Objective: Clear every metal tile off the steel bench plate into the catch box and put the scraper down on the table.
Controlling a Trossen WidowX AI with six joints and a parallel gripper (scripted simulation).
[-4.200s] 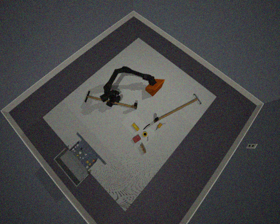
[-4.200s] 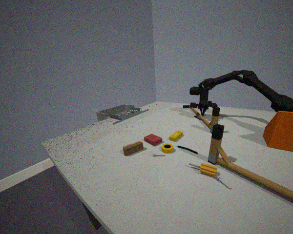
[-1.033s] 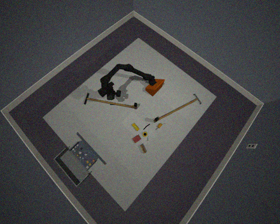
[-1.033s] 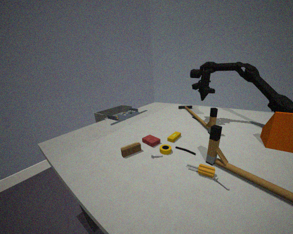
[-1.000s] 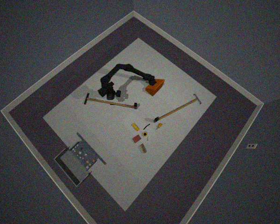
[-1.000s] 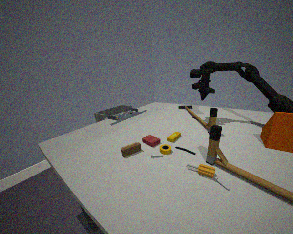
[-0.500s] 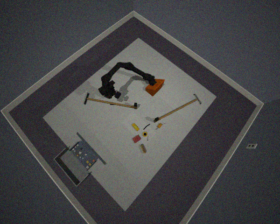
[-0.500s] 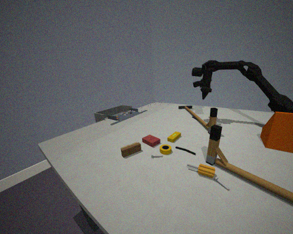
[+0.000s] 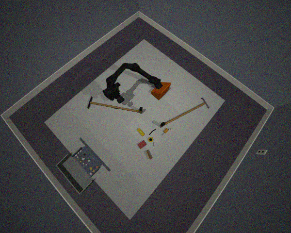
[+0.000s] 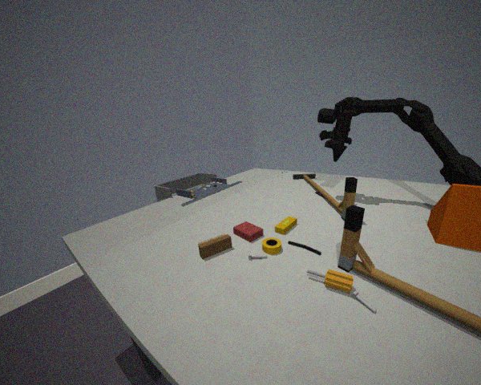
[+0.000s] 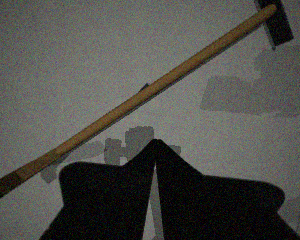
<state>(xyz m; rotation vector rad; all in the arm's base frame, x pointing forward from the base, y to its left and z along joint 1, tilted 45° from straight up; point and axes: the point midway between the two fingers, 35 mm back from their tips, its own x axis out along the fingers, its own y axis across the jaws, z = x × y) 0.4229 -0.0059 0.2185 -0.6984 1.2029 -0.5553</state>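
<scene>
Right now my gripper tip is 9 cm above the long scraper, 6 cm short of it and 1 cm to the right of it. Also, from my gripper tip: black strip 47 cm to the left, 15 cm below, 7 cm behind; hex key 15 cm below, 5 cm ahead, 2 cm to the left; yellow block 40 cm to the left, 14 cm below, 3 cm ahead.
</scene>
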